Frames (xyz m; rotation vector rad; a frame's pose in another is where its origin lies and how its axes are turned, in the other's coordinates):
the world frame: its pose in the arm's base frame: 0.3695 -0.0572 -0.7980 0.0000 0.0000 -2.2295
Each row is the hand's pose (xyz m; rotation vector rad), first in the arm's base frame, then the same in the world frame.
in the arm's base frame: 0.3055 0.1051 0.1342 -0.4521 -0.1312 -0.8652
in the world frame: -0.0892 -0.1500 0.9322 -0.0850 -0.4844 1.3237
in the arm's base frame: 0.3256 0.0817 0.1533 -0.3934 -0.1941 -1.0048
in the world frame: -0.0830 -0.1197 0.9513 0.0010 -0.4465 1.1904
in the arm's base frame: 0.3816 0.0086 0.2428 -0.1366 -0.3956 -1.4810
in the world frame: -0.0594 -0.0307 1.0408 0.2743 -0.2761 0.7199
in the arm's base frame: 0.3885 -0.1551 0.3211 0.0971 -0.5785 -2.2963
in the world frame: 0.0658 0.0749 1.1191 0.4437 -0.1323 -0.1161
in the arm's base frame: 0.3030 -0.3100 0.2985 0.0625 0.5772 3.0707
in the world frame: 0.2406 0.1021 1.0965 0.3274 -0.2070 -0.9177
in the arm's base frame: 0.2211 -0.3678 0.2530 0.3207 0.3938 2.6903
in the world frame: 0.3365 0.0728 1.0510 0.1644 -0.3573 -1.3071
